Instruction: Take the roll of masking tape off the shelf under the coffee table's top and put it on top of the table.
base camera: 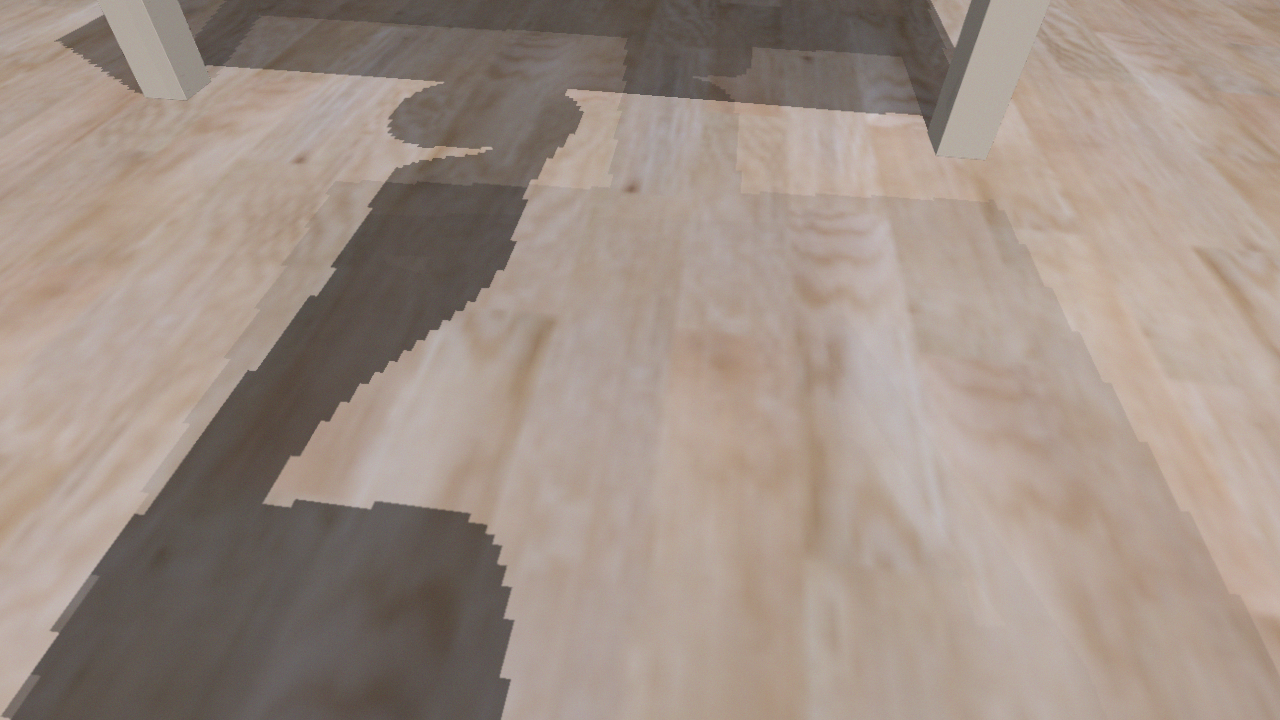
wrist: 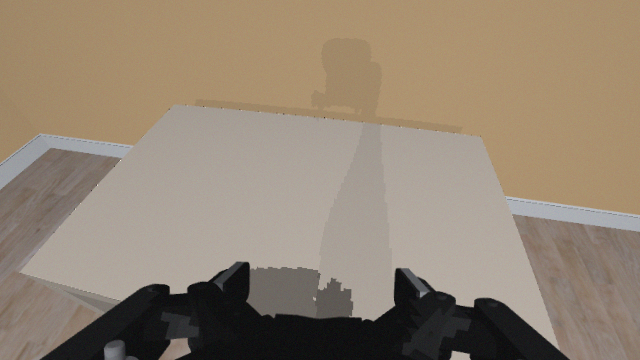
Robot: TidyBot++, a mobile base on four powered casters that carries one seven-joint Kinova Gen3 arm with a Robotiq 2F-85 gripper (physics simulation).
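Frame: origin at the arm's base, x ahead, y left, z up, level; metres.
Seen in the pictures: gripper, fingertip midpoint: [wrist: 321, 281].
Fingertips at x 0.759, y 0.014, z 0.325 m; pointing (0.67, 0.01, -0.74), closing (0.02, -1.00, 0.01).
A point is followed by its place in that frame.
The coffee table's pale top [wrist: 240, 200] {x 1.020, y 0.192, z 0.054 m} fills the middle of the wrist view, with its far edge close to the wall. In the base camera view two of the table's legs show, the left leg [base camera: 161, 53] {x 0.819, y 0.510, z -0.345 m} and the right leg [base camera: 989, 80] {x 0.741, y -0.316, z -0.316 m}, both standing on the floor. My gripper [wrist: 321, 281] {x 0.759, y 0.014, z 0.325 m} is open, with nothing between its fingers, and is seen over the near part of the table top. The roll of masking tape does not show in either view, and neither does the surface of the shelf under the top.
A tan wall [wrist: 150, 55] {x 1.540, y 0.641, z 0.136 m} rises behind the table, with a white baseboard [wrist: 575, 212] {x 1.346, y -1.007, z -0.332 m} along its foot. Wood floor [base camera: 716, 402] {x 0.405, y -0.050, z -0.396 m} [wrist: 590, 270] {x 1.123, y -0.988, z -0.396 m} lies in front of the table and at its sides. Shadows of the arm fall on the floor, table top and wall.
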